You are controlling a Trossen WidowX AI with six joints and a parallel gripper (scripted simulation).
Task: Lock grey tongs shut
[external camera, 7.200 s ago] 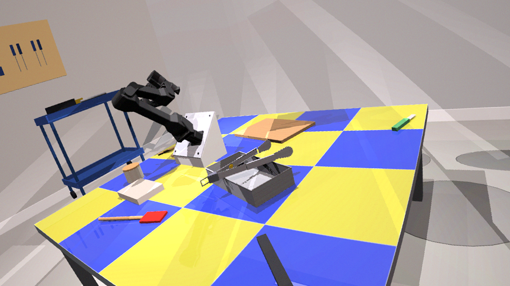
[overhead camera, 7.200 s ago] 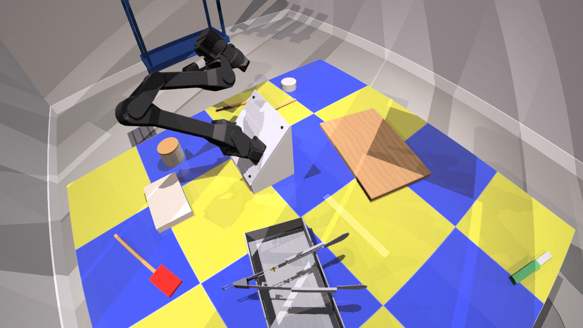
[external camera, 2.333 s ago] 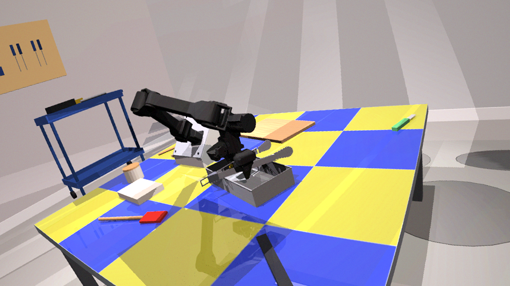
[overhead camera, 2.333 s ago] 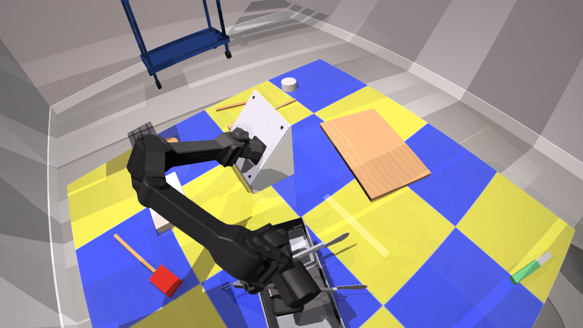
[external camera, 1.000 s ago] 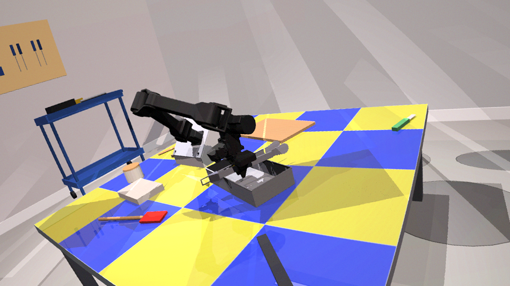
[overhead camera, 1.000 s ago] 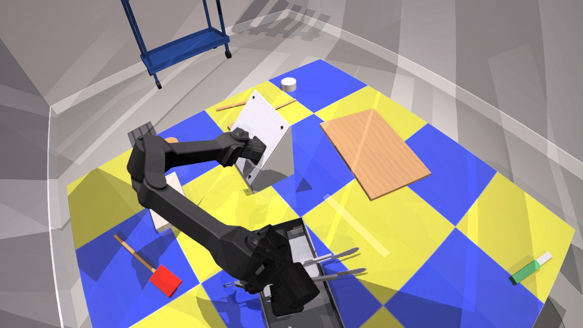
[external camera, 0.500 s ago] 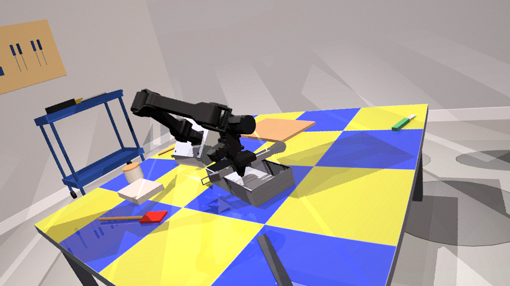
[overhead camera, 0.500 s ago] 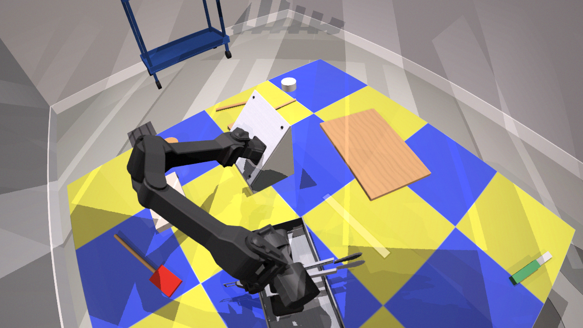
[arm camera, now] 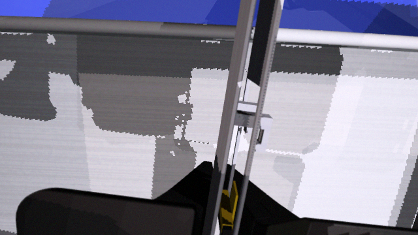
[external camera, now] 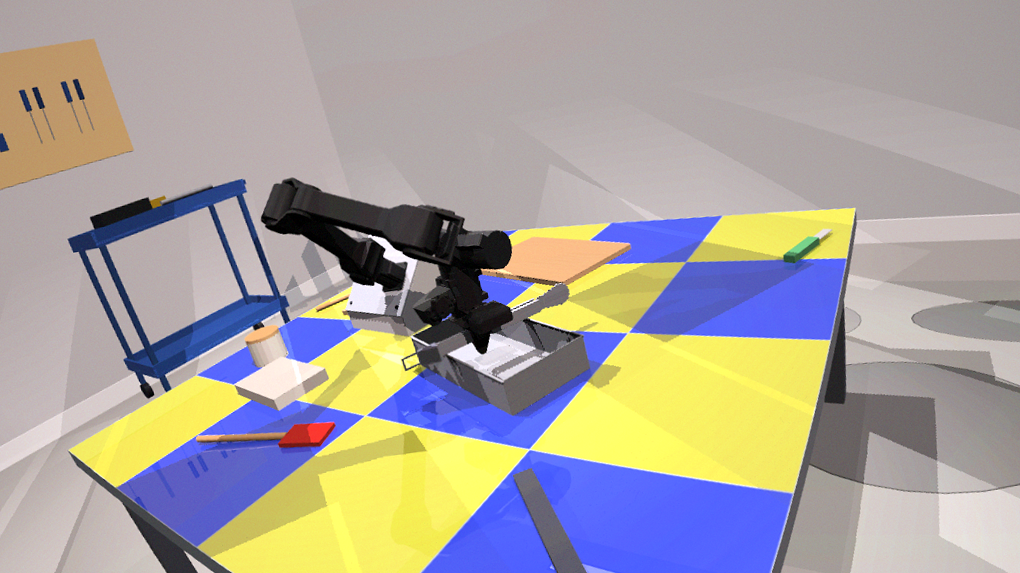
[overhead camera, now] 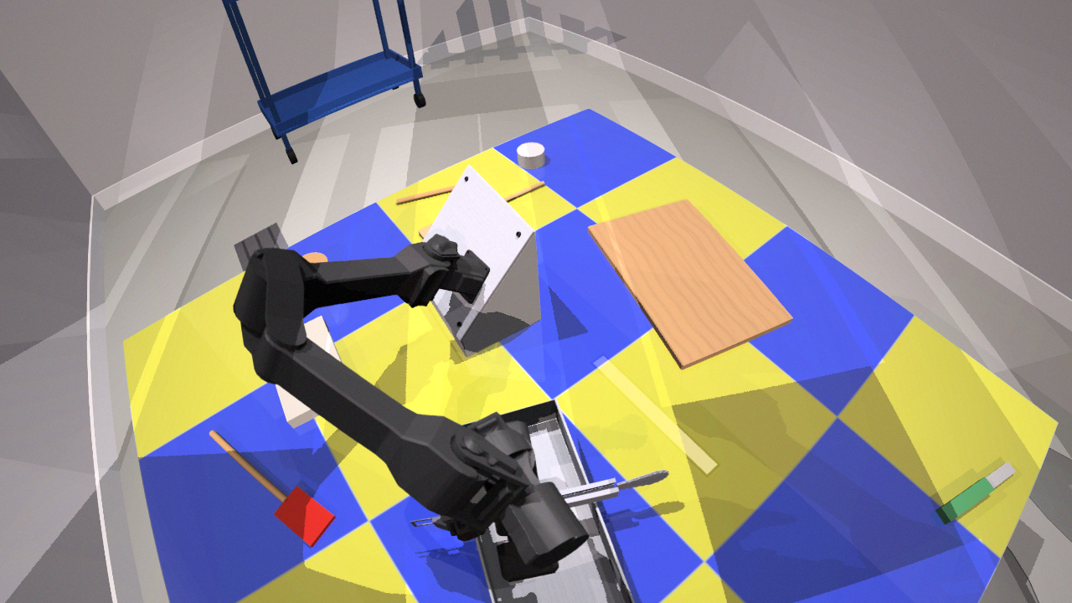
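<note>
The grey roasting tin is 10 mm ahead of my gripper tip and 10 mm to the left of it. Round my gripper tip: red spatula (250 mm behind, 290 mm to the right, 30 mm below); then yellow lock piece (10 mm to the right, 40 mm above); then tong arm (20 mm ahead, 50 mm to the left, 40 mm above).
</note>
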